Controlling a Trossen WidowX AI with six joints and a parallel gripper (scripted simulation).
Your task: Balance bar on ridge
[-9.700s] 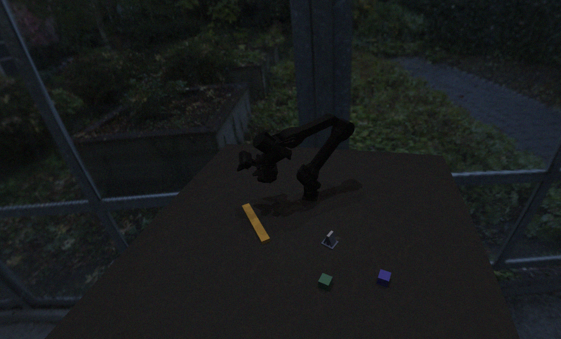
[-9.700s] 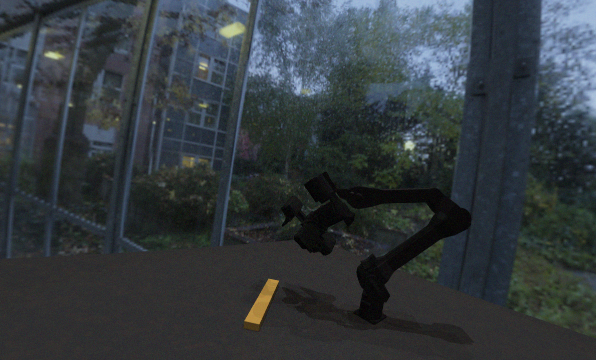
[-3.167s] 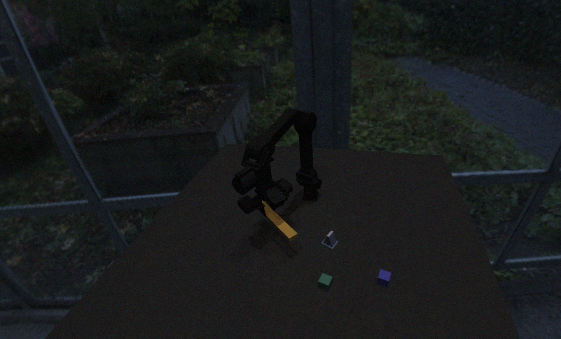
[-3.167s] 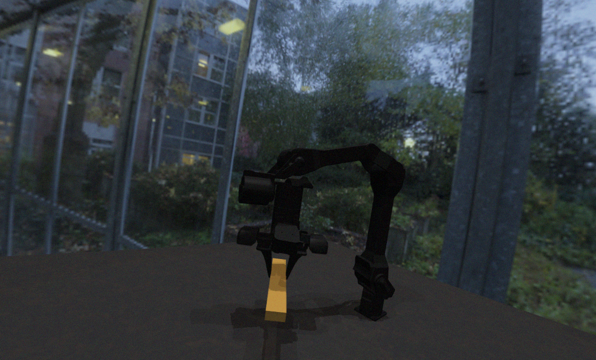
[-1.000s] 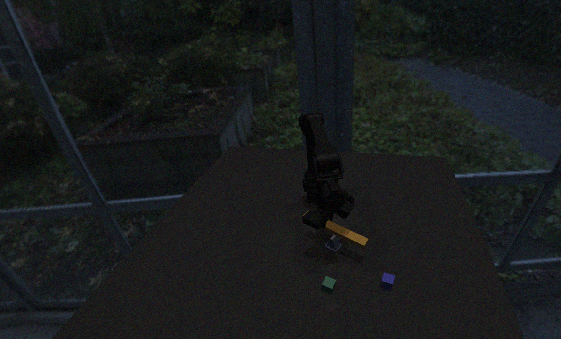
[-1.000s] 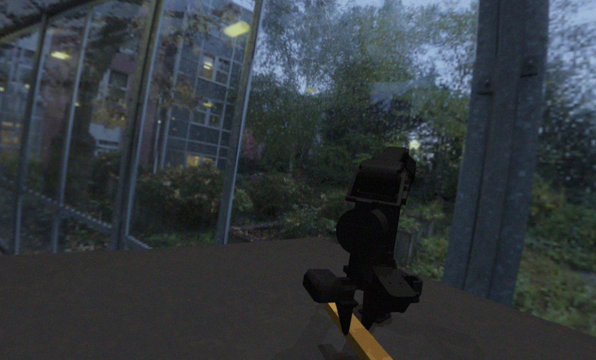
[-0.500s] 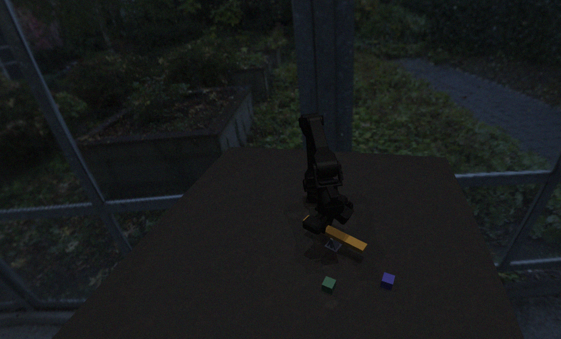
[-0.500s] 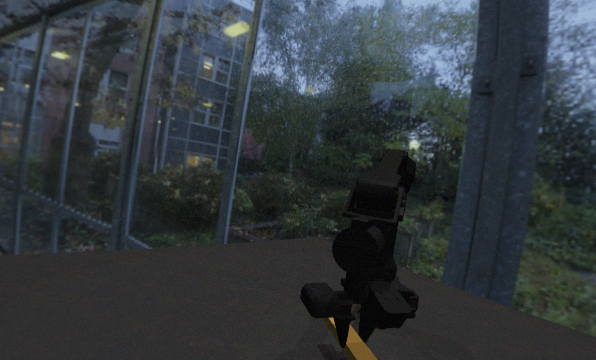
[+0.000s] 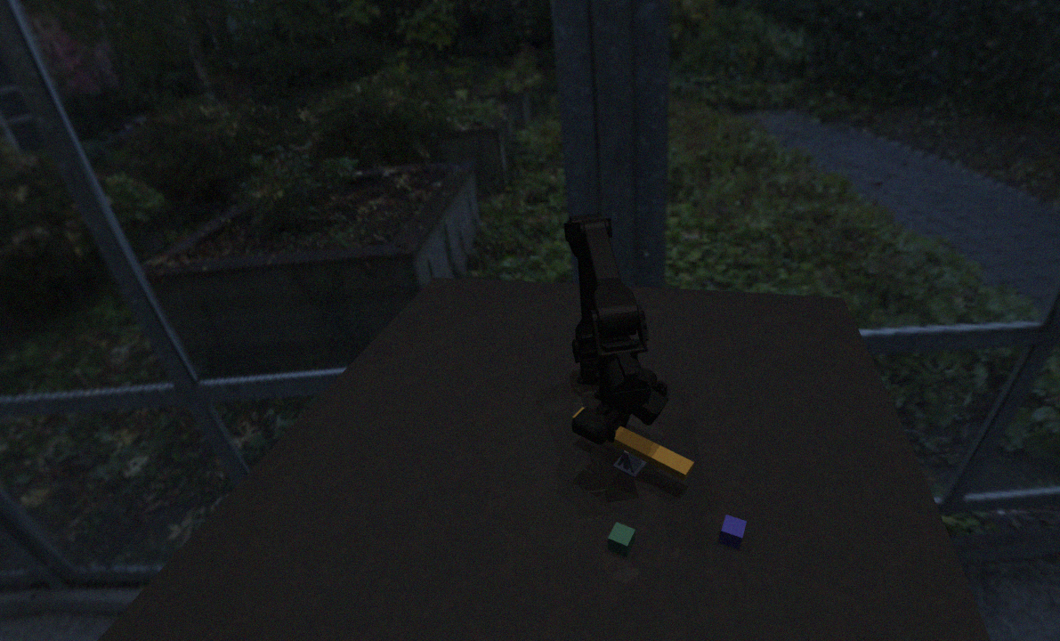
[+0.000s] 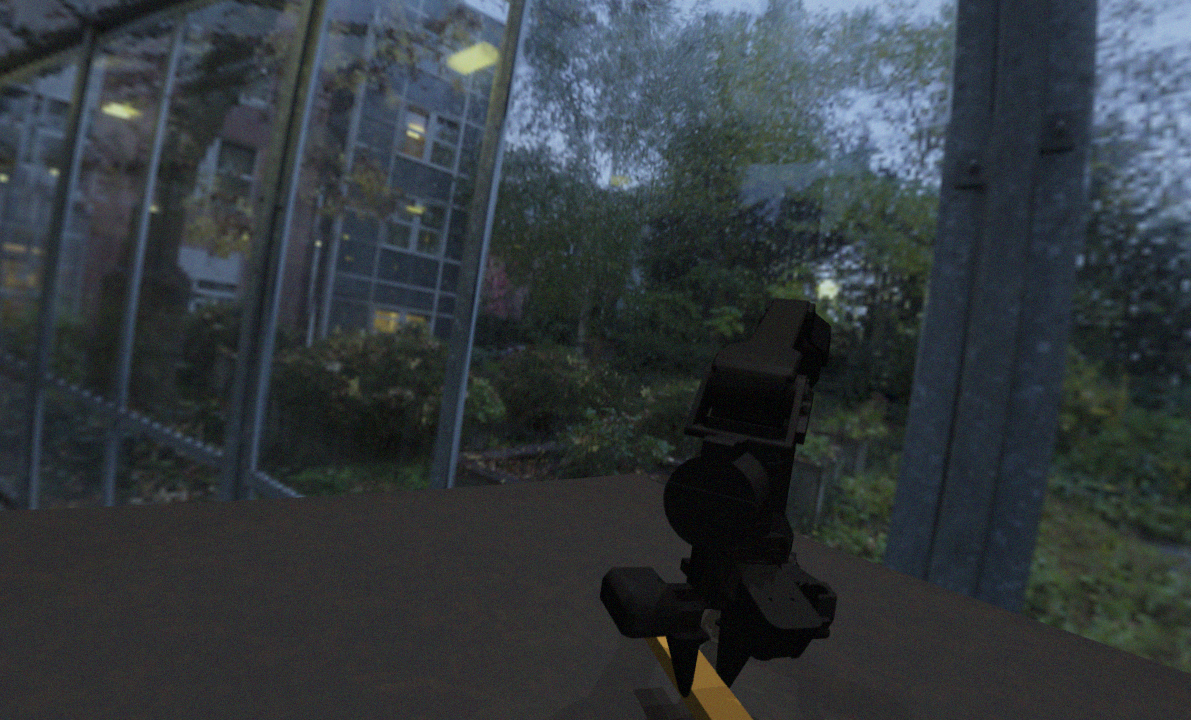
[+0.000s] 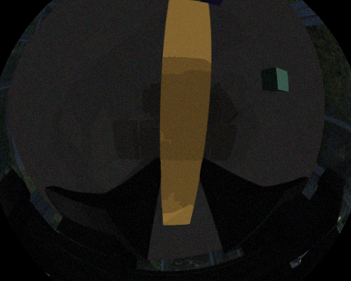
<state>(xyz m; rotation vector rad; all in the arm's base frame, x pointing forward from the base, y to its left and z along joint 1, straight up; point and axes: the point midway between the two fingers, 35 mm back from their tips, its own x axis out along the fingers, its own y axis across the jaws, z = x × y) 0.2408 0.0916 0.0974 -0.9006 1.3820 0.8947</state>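
The yellow bar is 3 cm to the left of my gripper tip and 1 cm ahead of it. From my gripper tip the other things lie so: purple cube 21 cm to the left, 14 cm ahead, 5 cm below; then green cube 18 cm ahead, 5 cm below, 4 cm to the left.
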